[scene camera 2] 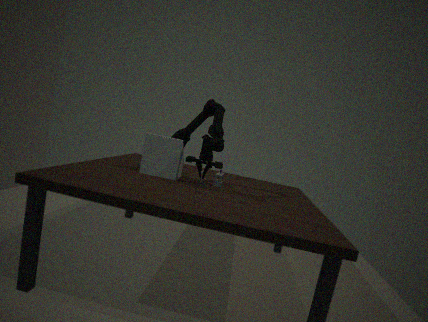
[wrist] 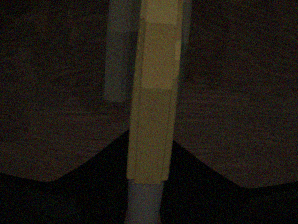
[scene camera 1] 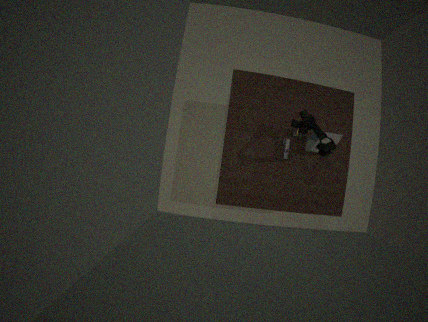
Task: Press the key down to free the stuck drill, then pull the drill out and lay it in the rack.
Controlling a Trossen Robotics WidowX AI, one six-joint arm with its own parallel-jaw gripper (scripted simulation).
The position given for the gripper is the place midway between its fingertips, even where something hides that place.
The gripper (wrist: 144,138) carries a drill.
